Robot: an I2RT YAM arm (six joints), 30 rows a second.
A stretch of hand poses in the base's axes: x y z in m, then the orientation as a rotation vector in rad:
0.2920 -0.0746 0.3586 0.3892 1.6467 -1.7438
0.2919 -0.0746 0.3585 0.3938 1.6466 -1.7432
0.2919 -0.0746 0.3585 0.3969 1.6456 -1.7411
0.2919 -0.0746 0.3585 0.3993 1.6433 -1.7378
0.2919 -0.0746 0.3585 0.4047 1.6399 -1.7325
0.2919 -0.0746 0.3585 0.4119 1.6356 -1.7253
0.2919 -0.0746 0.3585 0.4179 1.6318 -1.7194
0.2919 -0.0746 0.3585 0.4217 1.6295 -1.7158
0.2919 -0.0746 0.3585 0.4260 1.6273 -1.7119
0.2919 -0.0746 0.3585 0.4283 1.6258 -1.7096
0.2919 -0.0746 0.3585 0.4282 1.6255 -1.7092
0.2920 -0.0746 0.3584 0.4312 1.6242 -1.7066
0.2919 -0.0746 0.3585 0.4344 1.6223 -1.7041
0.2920 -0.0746 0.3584 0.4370 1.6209 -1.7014
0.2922 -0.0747 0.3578 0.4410 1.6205 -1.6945
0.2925 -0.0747 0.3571 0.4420 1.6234 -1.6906
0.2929 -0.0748 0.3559 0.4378 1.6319 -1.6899
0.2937 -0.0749 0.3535 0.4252 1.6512 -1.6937
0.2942 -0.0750 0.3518 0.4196 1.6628 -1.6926
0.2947 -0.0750 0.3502 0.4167 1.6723 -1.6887
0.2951 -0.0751 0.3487 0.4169 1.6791 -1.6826
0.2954 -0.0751 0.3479 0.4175 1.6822 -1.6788
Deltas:
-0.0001 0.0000 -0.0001 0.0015 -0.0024 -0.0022
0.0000 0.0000 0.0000 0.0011 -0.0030 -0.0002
0.0000 0.0000 0.0000 0.0007 -0.0040 0.0013
0.0000 0.0000 0.0000 0.0017 -0.0069 0.0011
0.0000 0.0000 0.0000 0.0024 -0.0092 0.0015
0.0000 0.0000 0.0000 0.0019 -0.0077 0.0012
0.0000 0.0000 0.0000 0.0012 -0.0048 0.0006
0.0000 0.0000 0.0000 0.0015 -0.0051 0.0005
0.0000 0.0000 0.0000 0.0007 -0.0030 0.0005
0.0000 0.0000 0.0000 -0.0001 -0.0003 0.0004
0.0001 0.0000 -0.0001 0.0012 -0.0033 0.0002
-0.0001 0.0000 0.0001 0.0008 -0.0037 0.0002
0.0001 0.0000 -0.0001 0.0010 -0.0033 0.0005
0.0002 -0.0001 -0.0006 0.0037 -0.0052 0.0022
0.0003 0.0000 -0.0007 0.0036 -0.0005 0.0013
0.0004 -0.0001 -0.0012 0.0041 0.0067 0.0011
0.0008 -0.0001 -0.0024 0.0062 0.0191 0.0008
0.0005 -0.0001 -0.0017 0.0057 0.0090 0.0014
0.0005 0.0000 -0.0016 0.0064 0.0053 0.0020
0.0004 -0.0001 -0.0015 0.0066 0.0013 0.0022
0.0003 0.0000 -0.0008 0.0036 -0.0001 0.0013

